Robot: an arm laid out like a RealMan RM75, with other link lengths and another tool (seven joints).
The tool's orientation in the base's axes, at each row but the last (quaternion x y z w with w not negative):
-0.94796, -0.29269, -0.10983, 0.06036
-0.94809, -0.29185, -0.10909, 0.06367
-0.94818, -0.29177, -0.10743, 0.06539
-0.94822, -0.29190, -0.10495, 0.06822
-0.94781, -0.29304, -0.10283, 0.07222
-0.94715, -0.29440, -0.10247, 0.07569
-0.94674, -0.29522, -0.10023, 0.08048
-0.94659, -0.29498, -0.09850, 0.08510
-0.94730, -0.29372, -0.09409, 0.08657
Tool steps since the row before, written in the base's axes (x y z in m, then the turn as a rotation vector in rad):
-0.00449, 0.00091, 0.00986, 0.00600, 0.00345, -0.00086
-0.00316, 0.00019, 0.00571, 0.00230, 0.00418, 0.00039
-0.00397, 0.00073, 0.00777, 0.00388, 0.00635, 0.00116
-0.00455, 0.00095, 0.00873, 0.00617, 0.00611, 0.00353
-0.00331, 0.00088, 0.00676, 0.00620, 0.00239, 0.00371
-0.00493, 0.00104, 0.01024, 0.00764, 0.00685, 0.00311
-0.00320, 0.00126, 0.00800, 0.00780, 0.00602, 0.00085
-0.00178, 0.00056, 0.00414, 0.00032, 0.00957, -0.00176
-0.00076, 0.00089, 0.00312, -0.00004, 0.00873, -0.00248
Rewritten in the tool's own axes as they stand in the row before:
-0.00072, -0.00379, -0.01016, 0.00649, 0.00062, 0.00249
-0.00105, -0.00227, -0.00603, 0.00420, -0.00215, 0.00078
-0.00093, -0.00333, -0.00805, 0.00683, -0.00308, 0.00070
-0.00108, -0.00396, -0.00900, 0.00912, -0.00175, -0.00127
-0.00059, -0.00313, -0.00688, 0.00718, 0.00130, -0.00218
-0.00096, -0.00452, -0.01043, 0.01061, -0.00146, -0.00047
0.00000, -0.00361, -0.00792, 0.00975, -0.00049, 0.00156
-0.00015, -0.00190, -0.00412, 0.00503, -0.00740, 0.00384
0.00058, -0.00150, -0.00292, 0.00412, -0.00685, 0.00431

